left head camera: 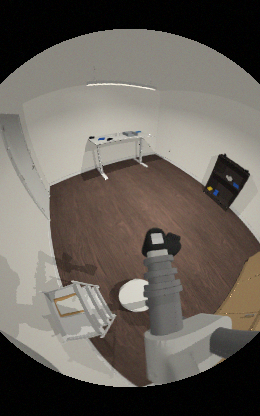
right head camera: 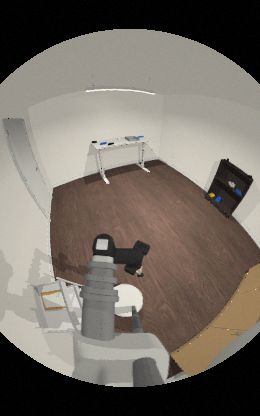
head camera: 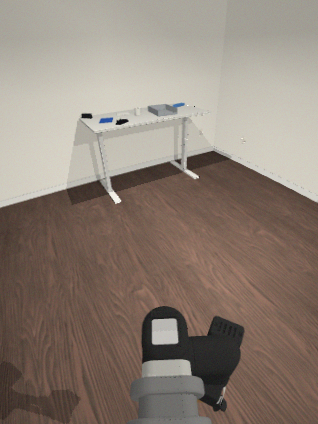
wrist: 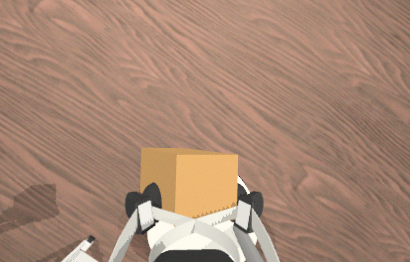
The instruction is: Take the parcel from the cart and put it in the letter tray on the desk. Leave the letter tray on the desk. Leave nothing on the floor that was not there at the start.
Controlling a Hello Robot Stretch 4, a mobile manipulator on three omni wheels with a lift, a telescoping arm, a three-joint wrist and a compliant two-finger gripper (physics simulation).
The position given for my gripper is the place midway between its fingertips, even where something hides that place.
I see my gripper (wrist: 195, 198), a brown parcel (wrist: 194, 183) and a white desk (head camera: 184, 112).
